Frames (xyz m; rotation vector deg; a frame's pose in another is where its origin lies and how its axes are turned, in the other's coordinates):
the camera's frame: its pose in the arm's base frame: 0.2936 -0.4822 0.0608 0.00 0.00 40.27
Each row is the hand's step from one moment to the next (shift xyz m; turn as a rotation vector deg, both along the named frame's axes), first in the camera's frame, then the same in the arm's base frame.
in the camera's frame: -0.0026 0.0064 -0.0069 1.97 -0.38 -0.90
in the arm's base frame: -0.0061 0.0032 -0.0069 1.75 0.98 -0.90
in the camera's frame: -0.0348 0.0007 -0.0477 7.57 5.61 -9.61
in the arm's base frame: -0.0270 -0.0220 -0.0477 2.15 9.17 -9.61
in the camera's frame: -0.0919 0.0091 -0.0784 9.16 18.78 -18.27
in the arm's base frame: -0.0760 -0.0525 -0.0784 -5.15 20.25 -18.27
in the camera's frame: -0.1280 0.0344 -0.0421 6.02 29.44 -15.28
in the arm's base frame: -0.1199 -0.0565 -0.0421 -14.44 26.35 -15.28
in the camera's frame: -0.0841 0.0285 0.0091 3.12 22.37 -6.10
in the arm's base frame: -0.0826 -0.0326 0.0091 -12.08 19.09 -6.10
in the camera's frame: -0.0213 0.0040 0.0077 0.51 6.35 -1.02
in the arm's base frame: -0.0188 -0.0107 0.0077 -3.72 5.17 -1.02
